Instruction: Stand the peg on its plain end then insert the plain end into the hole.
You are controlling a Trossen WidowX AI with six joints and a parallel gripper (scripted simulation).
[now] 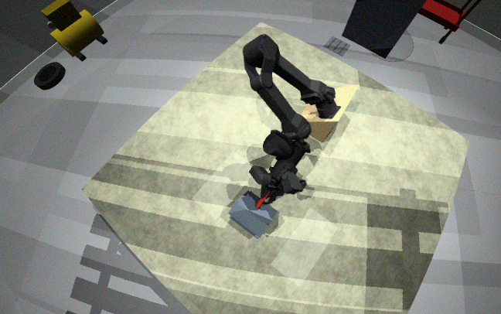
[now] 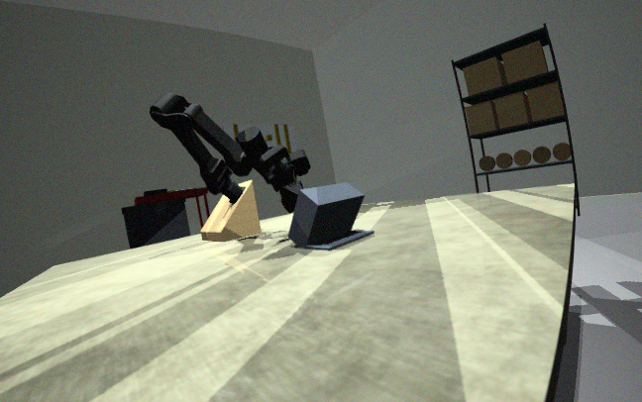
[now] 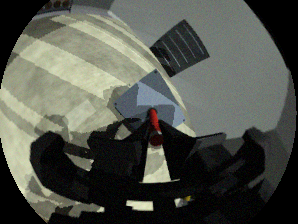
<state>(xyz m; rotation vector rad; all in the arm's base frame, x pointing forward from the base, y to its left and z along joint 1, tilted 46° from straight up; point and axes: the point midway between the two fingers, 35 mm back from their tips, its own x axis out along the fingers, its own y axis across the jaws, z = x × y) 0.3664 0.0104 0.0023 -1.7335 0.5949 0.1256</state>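
Now: gripper tip 5 cm short of the blue-grey sloped panel and 4 cm above it. Round my gripper tip: red peg (1 cm behind, 1 cm above).
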